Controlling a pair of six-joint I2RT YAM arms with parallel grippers.
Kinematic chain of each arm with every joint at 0, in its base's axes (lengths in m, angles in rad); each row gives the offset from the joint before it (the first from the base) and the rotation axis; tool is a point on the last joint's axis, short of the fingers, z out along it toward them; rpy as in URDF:
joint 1: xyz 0 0 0.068 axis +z
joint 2: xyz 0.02 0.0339 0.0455 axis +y
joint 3: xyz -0.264 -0.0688 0 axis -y
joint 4: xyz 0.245 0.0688 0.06 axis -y
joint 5: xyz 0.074 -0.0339 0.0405 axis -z
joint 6: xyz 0.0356 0 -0.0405 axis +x
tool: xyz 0 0 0 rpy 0 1.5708 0
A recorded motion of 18 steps. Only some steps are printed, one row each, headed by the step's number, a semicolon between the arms.
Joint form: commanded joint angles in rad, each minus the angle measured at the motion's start. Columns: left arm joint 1, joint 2, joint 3, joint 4, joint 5, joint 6; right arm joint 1, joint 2, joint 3, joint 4, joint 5, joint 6.
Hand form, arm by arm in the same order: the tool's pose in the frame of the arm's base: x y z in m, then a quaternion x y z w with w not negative. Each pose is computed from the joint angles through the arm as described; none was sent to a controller.
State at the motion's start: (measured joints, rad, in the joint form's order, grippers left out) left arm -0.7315 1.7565 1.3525 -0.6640 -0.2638 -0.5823; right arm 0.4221 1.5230 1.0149 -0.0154 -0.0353 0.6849
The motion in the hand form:
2: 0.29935 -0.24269 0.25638 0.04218 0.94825 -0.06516 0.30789; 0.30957 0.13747 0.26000 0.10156 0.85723 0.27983 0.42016
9: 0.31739 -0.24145 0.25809 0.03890 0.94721 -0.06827 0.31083; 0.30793 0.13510 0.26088 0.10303 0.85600 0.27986 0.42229
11: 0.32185 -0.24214 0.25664 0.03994 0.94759 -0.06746 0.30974; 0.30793 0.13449 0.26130 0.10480 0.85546 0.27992 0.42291
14: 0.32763 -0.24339 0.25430 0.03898 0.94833 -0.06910 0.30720; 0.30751 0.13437 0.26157 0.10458 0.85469 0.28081 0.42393
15: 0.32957 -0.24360 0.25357 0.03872 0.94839 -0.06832 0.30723; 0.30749 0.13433 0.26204 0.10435 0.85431 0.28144 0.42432
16: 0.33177 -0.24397 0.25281 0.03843 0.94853 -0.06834 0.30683; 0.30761 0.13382 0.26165 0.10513 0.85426 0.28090 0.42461
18: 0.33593 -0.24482 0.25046 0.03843 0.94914 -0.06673 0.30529; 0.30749 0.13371 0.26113 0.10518 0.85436 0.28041 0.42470
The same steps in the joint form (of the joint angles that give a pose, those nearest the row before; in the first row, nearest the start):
2: 0.0261 0.0202 0.0827 0.0251 -0.0004 0.0466; -0.0094 -0.0319 -0.0159 -0.0056 -0.0143 -0.0074
9: 0.0595 0.0655 0.1424 0.0260 0.0182 0.0694; -0.0140 -0.0428 -0.0238 -0.0045 -0.0148 -0.0078
11: 0.0653 0.0816 0.1576 0.0254 0.0220 0.0761; -0.0155 -0.0443 -0.0239 -0.0045 -0.0138 -0.0056
14: 0.0724 0.1035 0.1771 0.0260 0.0307 0.0781; -0.0154 -0.0466 -0.0261 -0.0015 -0.0142 -0.0054
15: 0.0749 0.1103 0.1832 0.0264 0.0307 0.0800; -0.0156 -0.0473 -0.0255 -0.0014 -0.0152 -0.0055
16: 0.0776 0.1183 0.1908 0.0265 0.0325 0.0815; -0.0171 -0.0473 -0.0270 0.0000 -0.0146 -0.0055
18: 0.0822 0.1353 0.2048 0.0258 0.0341 0.0851; -0.0171 -0.0473 -0.0290 0.0016 -0.0138 -0.0059

